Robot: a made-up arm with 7 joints. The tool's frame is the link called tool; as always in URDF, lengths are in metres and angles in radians. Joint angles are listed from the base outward. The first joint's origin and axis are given. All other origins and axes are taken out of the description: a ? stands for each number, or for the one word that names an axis. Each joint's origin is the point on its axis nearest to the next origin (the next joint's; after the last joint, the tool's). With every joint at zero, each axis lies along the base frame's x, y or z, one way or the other. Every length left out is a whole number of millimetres.
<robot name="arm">
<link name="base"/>
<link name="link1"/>
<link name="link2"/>
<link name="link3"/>
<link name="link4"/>
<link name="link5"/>
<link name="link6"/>
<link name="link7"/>
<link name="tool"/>
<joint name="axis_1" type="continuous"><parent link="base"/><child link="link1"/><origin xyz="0 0.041 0.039"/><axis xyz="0 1 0"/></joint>
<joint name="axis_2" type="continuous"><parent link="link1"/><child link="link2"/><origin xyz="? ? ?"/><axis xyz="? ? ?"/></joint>
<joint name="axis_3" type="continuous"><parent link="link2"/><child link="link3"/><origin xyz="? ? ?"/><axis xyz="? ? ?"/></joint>
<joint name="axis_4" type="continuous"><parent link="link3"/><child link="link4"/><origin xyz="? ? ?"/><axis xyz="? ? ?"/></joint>
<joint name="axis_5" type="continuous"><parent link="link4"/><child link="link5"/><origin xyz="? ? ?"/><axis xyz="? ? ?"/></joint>
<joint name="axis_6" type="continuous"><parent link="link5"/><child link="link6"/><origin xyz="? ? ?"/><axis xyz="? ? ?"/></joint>
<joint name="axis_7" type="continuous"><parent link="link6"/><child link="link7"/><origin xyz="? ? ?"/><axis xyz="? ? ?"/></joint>
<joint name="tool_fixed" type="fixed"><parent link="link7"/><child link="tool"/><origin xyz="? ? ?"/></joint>
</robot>
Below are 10 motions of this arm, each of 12 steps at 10 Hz.
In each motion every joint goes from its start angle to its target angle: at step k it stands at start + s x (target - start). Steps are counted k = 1, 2, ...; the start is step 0. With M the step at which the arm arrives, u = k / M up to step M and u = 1 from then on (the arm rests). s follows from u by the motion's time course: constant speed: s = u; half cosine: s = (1 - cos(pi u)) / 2; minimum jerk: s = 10 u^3 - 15 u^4 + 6 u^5.
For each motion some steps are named. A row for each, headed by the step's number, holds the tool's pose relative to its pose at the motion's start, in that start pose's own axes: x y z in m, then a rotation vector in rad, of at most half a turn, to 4 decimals.
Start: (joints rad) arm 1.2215 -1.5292 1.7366 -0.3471 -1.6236 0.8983 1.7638
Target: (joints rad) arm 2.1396 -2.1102 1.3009 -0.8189 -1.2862 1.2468 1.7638
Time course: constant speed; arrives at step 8
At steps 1, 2, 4, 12:
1: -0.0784 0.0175 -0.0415 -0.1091 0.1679 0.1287
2: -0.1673 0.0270 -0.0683 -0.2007 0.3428 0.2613
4: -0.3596 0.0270 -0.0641 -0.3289 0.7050 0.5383
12: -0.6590 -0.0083 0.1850 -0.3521 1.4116 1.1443

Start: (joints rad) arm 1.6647 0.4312 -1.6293 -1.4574 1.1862 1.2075 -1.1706
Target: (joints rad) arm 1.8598 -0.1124 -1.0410 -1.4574 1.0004 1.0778 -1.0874
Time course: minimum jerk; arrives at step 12
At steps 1, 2, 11, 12:
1: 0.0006 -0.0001 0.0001 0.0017 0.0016 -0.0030
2: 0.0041 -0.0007 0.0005 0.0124 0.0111 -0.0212
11: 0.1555 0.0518 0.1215 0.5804 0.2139 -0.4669
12: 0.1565 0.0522 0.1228 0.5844 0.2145 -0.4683

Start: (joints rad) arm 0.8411 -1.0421 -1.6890 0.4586 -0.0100 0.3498 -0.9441
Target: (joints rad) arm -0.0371 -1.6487 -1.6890 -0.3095 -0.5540 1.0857 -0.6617
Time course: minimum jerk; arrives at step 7
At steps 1, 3, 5, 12:
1: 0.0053 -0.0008 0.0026 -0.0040 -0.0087 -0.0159
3: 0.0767 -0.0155 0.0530 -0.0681 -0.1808 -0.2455
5: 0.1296 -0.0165 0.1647 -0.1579 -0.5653 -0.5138
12: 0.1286 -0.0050 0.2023 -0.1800 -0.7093 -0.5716

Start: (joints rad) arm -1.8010 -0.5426 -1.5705 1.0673 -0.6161 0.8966 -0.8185
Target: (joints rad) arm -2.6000 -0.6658 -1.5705 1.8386 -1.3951 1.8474 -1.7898
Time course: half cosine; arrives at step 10
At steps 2, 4, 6, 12:
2: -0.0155 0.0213 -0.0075 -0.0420 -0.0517 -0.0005
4: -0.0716 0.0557 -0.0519 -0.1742 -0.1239 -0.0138
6: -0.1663 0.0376 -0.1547 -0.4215 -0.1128 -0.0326
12: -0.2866 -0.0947 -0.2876 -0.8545 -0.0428 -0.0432

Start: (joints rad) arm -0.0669 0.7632 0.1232 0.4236 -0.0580 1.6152 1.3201
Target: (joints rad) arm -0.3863 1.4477 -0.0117 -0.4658 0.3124 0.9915 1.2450
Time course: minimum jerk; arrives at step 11
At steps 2, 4, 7, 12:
2: 0.0105 -0.0009 -0.0263 -0.0485 0.0559 -0.0210
4: 0.0406 -0.0196 -0.1521 -0.3005 0.3047 -0.1176
7: 0.0110 -0.1425 -0.3752 -1.0180 0.7506 -0.3058
12: -0.0239 -0.2258 -0.4199 -1.4671 0.8855 -0.3701

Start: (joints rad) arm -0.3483 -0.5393 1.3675 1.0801 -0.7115 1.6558 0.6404
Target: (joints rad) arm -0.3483 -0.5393 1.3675 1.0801 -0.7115 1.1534 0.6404
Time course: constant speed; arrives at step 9
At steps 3, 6, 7, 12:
3: 0.0146 -0.0256 -0.0344 0.0000 0.1343 -0.1001
6: 0.0218 -0.0523 -0.0702 0.0000 0.2686 -0.2001
7: 0.0225 -0.0613 -0.0823 0.0000 0.3133 -0.2335
12: 0.0215 -0.0793 -0.1065 0.0000 0.4029 -0.3002

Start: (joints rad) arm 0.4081 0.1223 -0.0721 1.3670 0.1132 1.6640 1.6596
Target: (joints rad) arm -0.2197 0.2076 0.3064 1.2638 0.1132 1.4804 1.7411
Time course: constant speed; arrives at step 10
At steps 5, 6, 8, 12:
5: -0.0194 -0.0029 -0.3120 -0.0387 0.4947 -0.0840
6: -0.0404 -0.0047 -0.3734 -0.0528 0.5923 -0.1001
8: -0.0992 -0.0099 -0.4907 -0.0873 0.7856 -0.1307
12: -0.1790 -0.0172 -0.5972 -0.1300 0.9766 -0.1587

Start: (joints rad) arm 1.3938 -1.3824 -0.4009 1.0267 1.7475 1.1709 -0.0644
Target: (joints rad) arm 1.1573 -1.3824 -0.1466 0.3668 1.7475 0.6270 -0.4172
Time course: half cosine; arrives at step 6
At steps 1, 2, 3, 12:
1: -0.0108 -0.0013 -0.0141 -0.0321 0.0652 0.0232
2: -0.0492 -0.0110 -0.0476 -0.1268 0.2416 0.0887
3: -0.1190 -0.0393 -0.0762 -0.2684 0.4791 0.1807
12: -0.2914 -0.1391 -0.0481 -0.5661 0.9506 0.3625

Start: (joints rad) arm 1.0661 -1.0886 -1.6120 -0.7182 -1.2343 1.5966 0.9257
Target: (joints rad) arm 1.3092 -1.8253 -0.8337 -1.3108 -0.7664 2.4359 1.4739
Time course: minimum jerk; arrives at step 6
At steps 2, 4, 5, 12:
2: -0.0155 0.0299 0.0882 0.1798 -0.1362 0.1182
4: -0.1477 -0.0036 0.2488 0.3844 -0.5251 0.4519
5: -0.2071 -0.0222 0.2569 0.3557 -0.5944 0.5574
12: -0.2197 -0.0256 0.2564 0.3458 -0.6035 0.5784

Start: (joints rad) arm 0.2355 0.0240 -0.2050 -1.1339 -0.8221 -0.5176 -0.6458
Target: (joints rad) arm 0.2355 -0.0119 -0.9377 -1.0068 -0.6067 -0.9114 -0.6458
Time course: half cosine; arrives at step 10
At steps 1, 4, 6, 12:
1: -0.0006 -0.0003 -0.0089 -0.0164 0.0226 -0.0004
4: -0.0260 -0.0172 -0.1165 -0.2179 0.3296 -0.0124
6: -0.0778 -0.0499 -0.1957 -0.3884 0.6417 -0.0372
12: -0.1568 -0.0928 -0.2447 -0.5516 1.0058 -0.0835

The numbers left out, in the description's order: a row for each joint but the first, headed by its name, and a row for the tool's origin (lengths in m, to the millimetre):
axis_2: xyz -0.018 0 0.328, axis -1 0 0
axis_3: xyz 0 -0.142 -0.044, axis 0 -1 0
axis_4: xyz -0.065 0 0.295, axis 0 0 1
axis_5: xyz 0.122 -0.058 0, axis -1 0 0
axis_6: xyz 0 -0.113 -0.114, axis 0 -1 0
axis_7: xyz 0.248 0 0.032, axis 1 0 0
tool: xyz 0 0.286 -0.118

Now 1 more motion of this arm.
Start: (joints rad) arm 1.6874 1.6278 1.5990 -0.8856 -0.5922 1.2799 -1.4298
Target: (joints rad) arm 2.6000 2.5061 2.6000 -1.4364 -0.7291 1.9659 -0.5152
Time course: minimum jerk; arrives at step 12
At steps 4, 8, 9, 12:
4: -0.0909 0.0400 -0.0997 0.2810 0.3041 -0.1674
8: -0.6125 0.0198 -0.4155 0.3795 1.1786 -0.8318
9: -0.7525 -0.0060 -0.4342 0.2748 1.3064 -0.9438
12: -0.8916 -0.0385 -0.4296 0.1418 1.4137 -1.0330

